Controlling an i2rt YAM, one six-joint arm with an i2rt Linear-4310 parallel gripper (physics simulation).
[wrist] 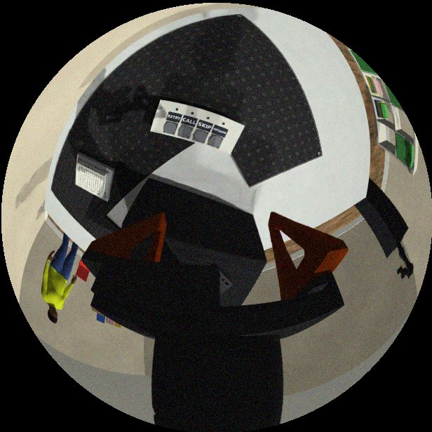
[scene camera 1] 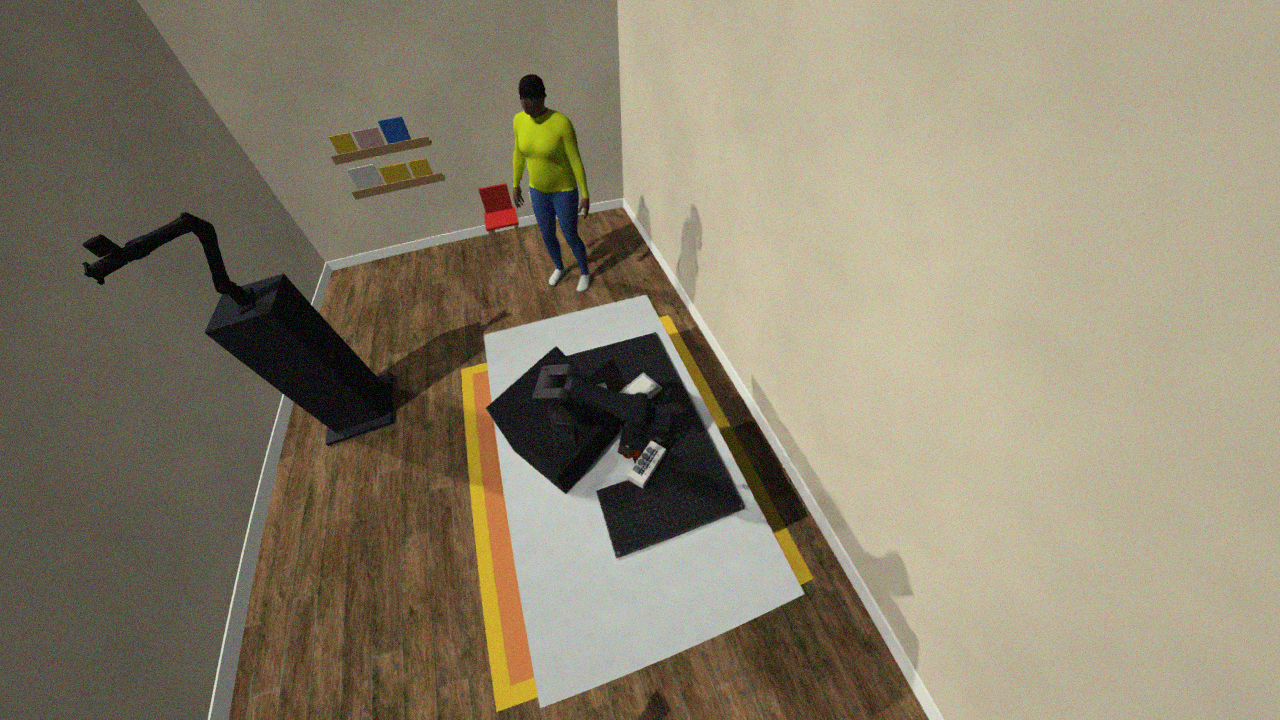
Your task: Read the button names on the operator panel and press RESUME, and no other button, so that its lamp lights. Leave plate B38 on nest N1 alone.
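Where they show: gripper, fingertip midpoint: [scene camera 1: 630, 444]; arm's base at its link origin: [scene camera 1: 559, 418].
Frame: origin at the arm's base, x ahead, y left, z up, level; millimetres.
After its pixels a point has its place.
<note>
The white operator panel [scene camera 1: 646, 464] {z -178, x 243, y -215 mm} [wrist: 156, 123] lies on the dark perforated board. In the wrist view its four grey buttons carry the names RETRY, CALL, SKIP and, small and blurred at the right end, RESUME; the RESUME button [wrist: 216, 140] is grey. The small lamps above the names look dark. Plate B38 [wrist: 91, 181] is a white plate with many small wells, on the grey nest N1 [wrist: 108, 184] at the left of the board; a white part of it [scene camera 1: 640, 385] {z -210, x 375, y 143 mm} shows in the scene view. My gripper [wrist: 217, 217] is open and empty, its orange fingers wide apart, close to the panel.
The dark perforated board [scene camera 1: 671, 510] {z -231, x 263, y -395 mm} [wrist: 280, 110] lies on the white table [scene camera 1: 626, 617] {z -243, x -19, y -645 mm} [wrist: 340, 100]. A black block [scene camera 1: 528, 429] {z 25, x -112, y -15 mm} [wrist: 200, 210] stands beside the panel under my arm. A person [scene camera 1: 547, 152] [wrist: 55, 285] stands beyond the table, and another arm stands on a black pedestal [scene camera 1: 304, 358].
</note>
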